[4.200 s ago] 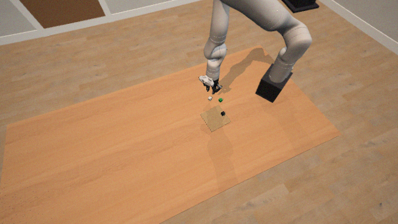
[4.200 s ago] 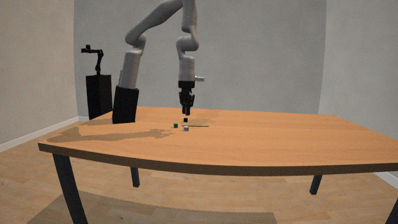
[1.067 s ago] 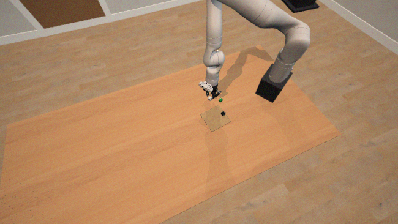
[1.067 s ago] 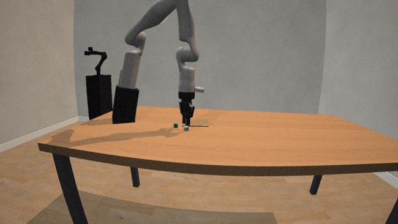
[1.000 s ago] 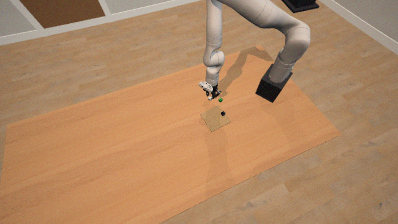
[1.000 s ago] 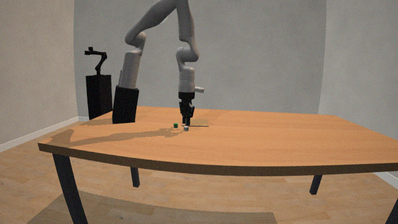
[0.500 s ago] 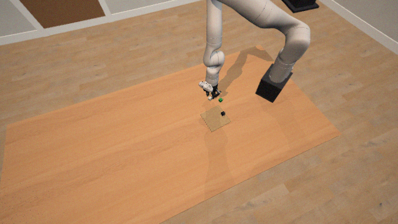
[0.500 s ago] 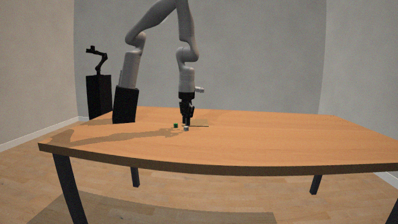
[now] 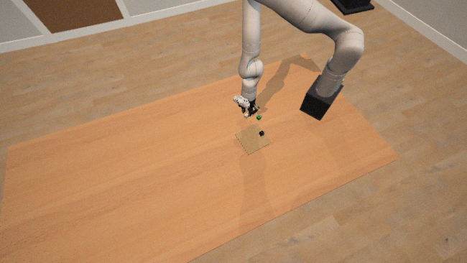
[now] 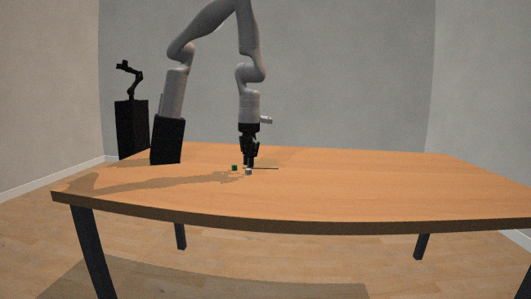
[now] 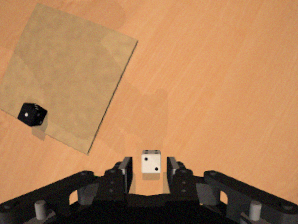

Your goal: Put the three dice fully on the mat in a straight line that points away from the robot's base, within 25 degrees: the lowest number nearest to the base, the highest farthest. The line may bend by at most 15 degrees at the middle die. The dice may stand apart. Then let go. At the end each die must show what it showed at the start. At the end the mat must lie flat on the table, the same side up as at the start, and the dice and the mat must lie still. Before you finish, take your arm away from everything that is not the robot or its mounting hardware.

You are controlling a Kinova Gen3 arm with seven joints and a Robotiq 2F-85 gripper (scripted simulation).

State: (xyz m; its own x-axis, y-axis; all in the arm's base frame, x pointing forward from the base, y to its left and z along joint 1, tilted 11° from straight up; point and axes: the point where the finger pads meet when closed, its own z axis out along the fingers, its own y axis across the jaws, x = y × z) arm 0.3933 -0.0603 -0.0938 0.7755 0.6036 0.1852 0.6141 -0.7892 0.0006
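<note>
My hand is 40 mm above the white die. The rest, counted from my hand: black die (130 mm to the left, 40 mm behind, 30 mm below); then tan mat (140 mm to the left, 50 mm below, 10 mm ahead); then green die (60 mm behind, 40 mm below, 30 mm to the left).
</note>
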